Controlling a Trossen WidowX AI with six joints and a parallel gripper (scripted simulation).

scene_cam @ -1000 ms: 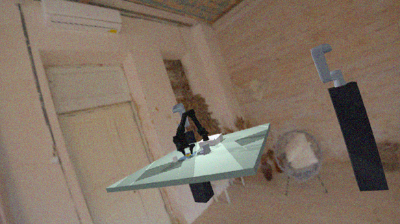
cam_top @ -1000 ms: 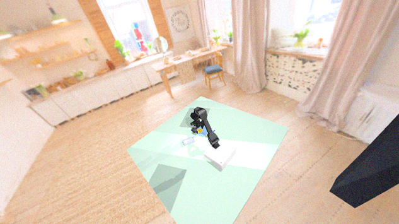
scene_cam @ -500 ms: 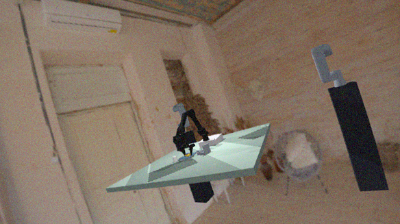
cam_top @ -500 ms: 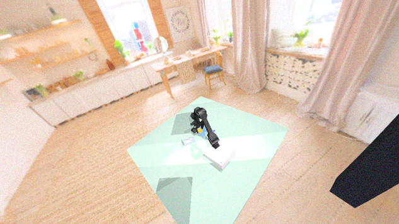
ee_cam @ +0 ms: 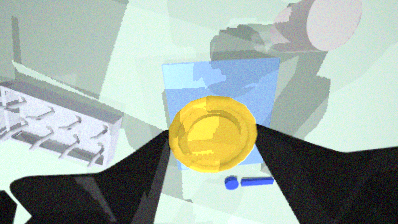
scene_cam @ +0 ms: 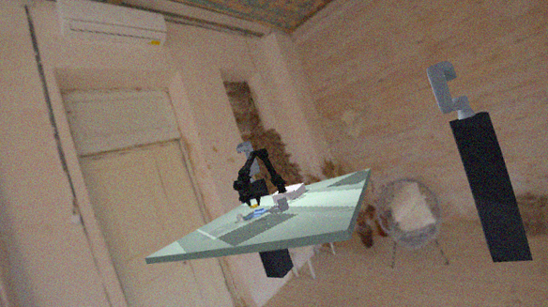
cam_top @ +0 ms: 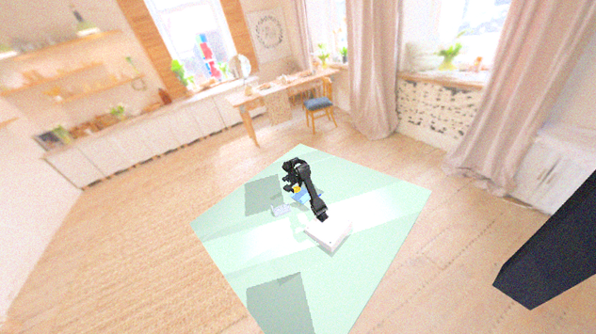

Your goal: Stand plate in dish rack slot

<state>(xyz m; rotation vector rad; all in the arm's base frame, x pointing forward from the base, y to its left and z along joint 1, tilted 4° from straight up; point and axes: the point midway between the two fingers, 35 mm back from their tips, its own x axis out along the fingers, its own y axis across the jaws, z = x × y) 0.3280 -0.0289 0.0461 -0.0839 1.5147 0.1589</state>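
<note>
The grey dish rack lies 40 mm behind my gripper tip, 170 mm to the left of it and 40 mm below it. From my gripper tip the other things lie so: white cup 100 mm ahead, 80 mm to the right, 30 mm below; flat blue mat 20 mm behind, 20 mm to the right, 60 mm below.
</note>
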